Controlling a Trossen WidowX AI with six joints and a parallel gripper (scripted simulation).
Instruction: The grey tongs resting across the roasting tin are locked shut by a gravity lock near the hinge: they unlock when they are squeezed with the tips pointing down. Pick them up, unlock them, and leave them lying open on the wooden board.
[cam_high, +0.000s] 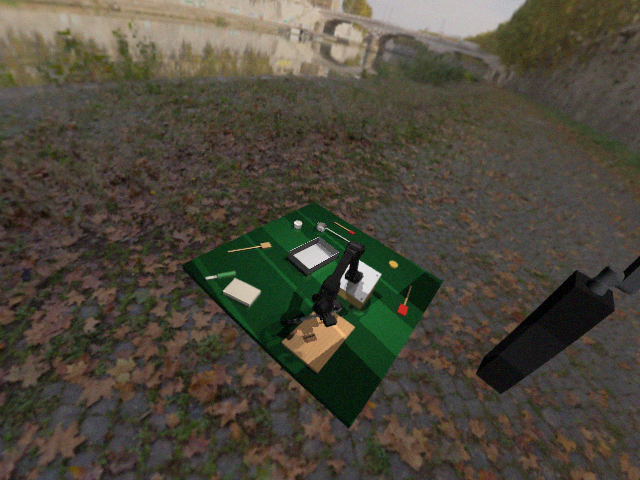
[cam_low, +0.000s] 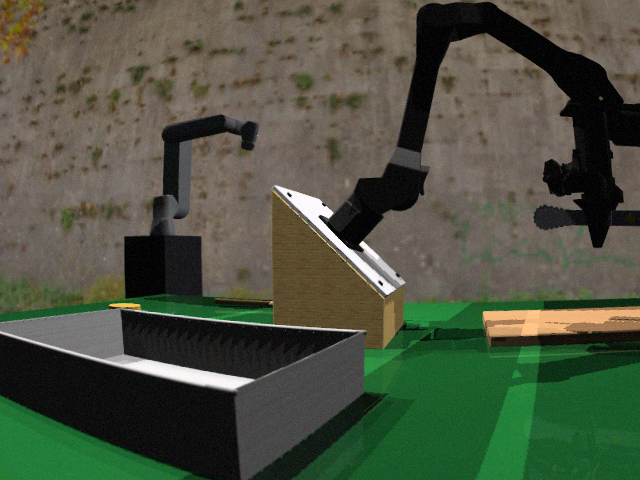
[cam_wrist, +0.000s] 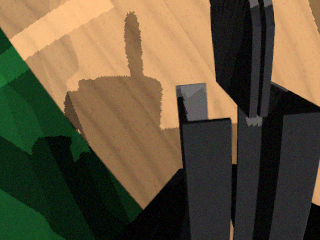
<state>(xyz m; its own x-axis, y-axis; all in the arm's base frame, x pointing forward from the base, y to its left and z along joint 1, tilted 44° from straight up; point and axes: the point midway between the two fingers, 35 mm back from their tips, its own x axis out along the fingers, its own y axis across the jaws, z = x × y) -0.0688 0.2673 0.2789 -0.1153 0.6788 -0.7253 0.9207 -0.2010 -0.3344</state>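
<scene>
The wooden board lies 3 cm behind my gripper tip and 12 cm below it. Also, from my gripper tip: beige block 45 cm ahead, 17 cm to the left, 11 cm below; red spatula 22 cm behind, 62 cm to the right, 12 cm below; grey roasting tin 44 cm ahead, 41 cm to the right, 10 cm below.
</scene>
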